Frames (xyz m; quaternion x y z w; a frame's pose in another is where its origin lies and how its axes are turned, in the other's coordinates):
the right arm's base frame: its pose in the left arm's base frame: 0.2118 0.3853 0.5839 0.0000 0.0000 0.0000 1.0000
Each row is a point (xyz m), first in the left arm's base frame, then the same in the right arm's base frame.
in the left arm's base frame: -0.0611 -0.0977 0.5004
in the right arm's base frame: -0.2729 -0.4830 -0.0835
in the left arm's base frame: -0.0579 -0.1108 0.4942
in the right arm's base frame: -0.2697 -0.4961 -0.0897
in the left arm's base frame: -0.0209 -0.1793 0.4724
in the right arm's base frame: -0.2327 -0.5646 -0.1115
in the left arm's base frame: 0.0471 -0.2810 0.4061
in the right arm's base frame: -0.1647 -0.6663 -0.1778
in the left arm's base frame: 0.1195 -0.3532 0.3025
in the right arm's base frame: -0.0923 -0.7385 -0.2814
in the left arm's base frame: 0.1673 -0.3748 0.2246
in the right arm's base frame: -0.0445 -0.7601 -0.3593
